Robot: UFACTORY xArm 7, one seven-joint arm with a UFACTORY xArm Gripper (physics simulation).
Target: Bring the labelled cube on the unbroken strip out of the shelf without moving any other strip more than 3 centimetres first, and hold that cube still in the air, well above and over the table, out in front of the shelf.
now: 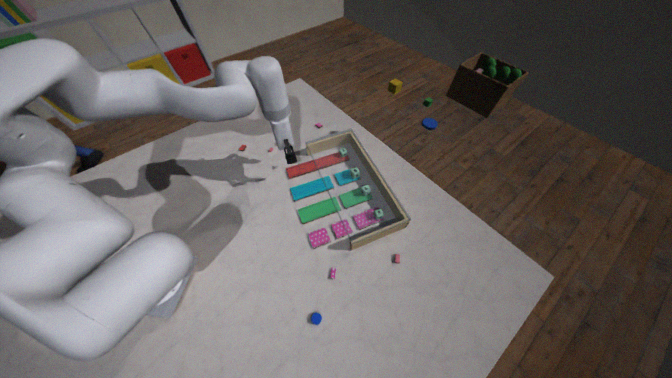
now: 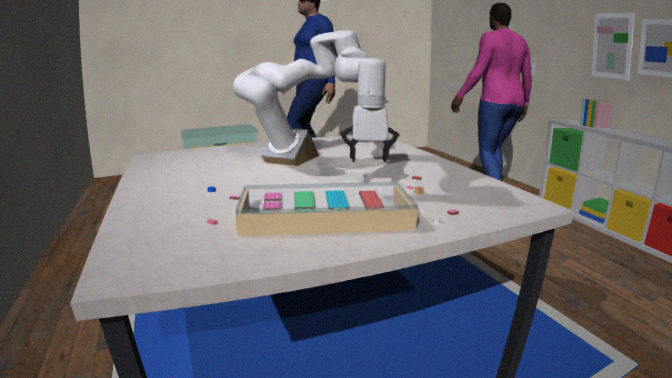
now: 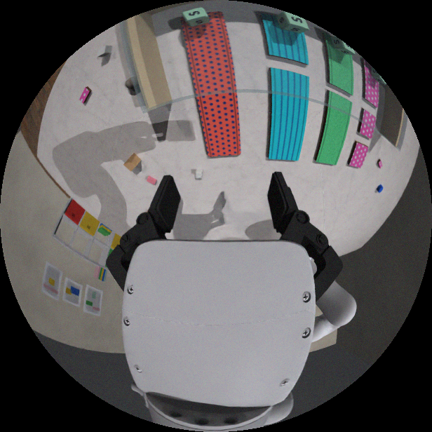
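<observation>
The unbroken red dotted strip runs from inside the low wooden shelf out past its front edge. A labelled pale green cube sits on its inner end. The cyan strip and green strip are each in two pieces; the pink dotted strip is in three. Each has a cube at its inner end. My gripper is open and empty, above the table before the red strip's outer end.
The shelf has side walls, a back wall and a see-through top. An orange block, a pink piece and a white piece lie in front, near the red strip's side. A blue cylinder lies farther off.
</observation>
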